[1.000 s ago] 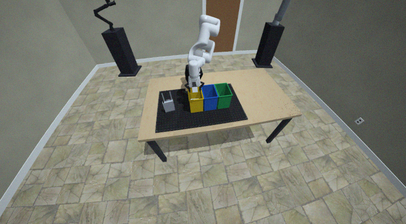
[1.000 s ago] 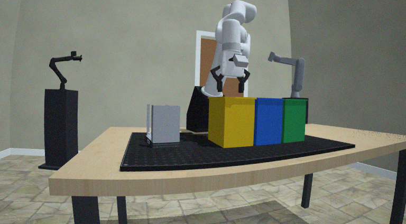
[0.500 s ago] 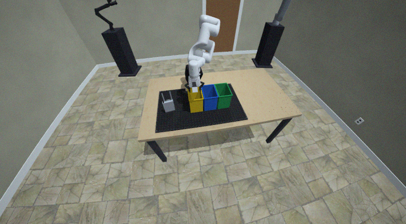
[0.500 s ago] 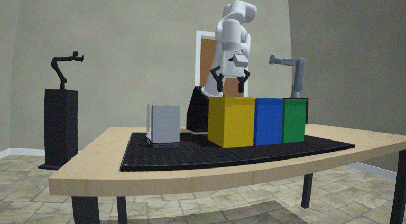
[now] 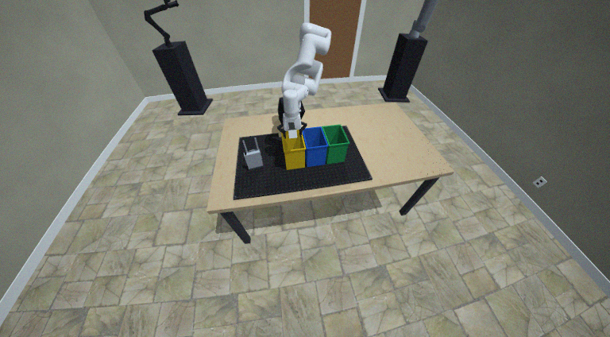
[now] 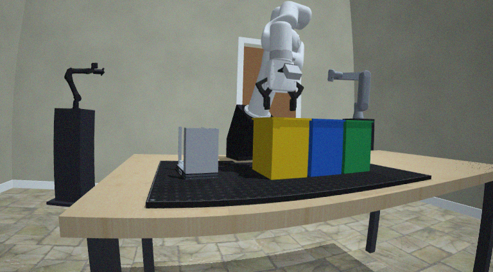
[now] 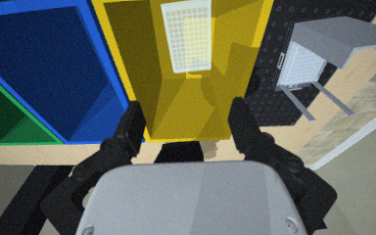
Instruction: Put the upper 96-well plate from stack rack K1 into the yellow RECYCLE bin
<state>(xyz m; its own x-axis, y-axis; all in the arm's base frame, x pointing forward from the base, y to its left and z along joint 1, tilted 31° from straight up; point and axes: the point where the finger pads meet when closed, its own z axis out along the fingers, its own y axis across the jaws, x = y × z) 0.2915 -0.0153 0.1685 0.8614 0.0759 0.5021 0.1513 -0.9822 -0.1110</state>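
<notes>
Right now the yellow bin is 130 mm below my hand. Round my hand: blue bin: 130 mm to the left, 130 mm below, 20 mm behind; green bin: 260 mm to the left, 130 mm below, 50 mm behind.
</notes>
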